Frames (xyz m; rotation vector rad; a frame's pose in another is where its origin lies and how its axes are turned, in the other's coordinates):
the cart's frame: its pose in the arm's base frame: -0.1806 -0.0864 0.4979 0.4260 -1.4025 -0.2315
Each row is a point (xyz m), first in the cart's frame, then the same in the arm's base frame.
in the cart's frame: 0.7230 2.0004 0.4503
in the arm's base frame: -0.6906 1.3593 2.0396
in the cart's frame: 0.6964 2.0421 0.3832
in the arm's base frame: -0.6329 1.4178 2.0259
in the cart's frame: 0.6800 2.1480 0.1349
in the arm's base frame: -0.4014 1.5576 2.0286
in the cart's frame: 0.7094 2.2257 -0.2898
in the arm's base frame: 0.0135 1.6801 2.0415
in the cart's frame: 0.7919 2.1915 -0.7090
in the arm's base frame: 0.4418 1.6795 2.0557
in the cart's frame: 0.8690 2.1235 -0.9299
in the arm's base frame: 0.6776 1.6204 2.0725
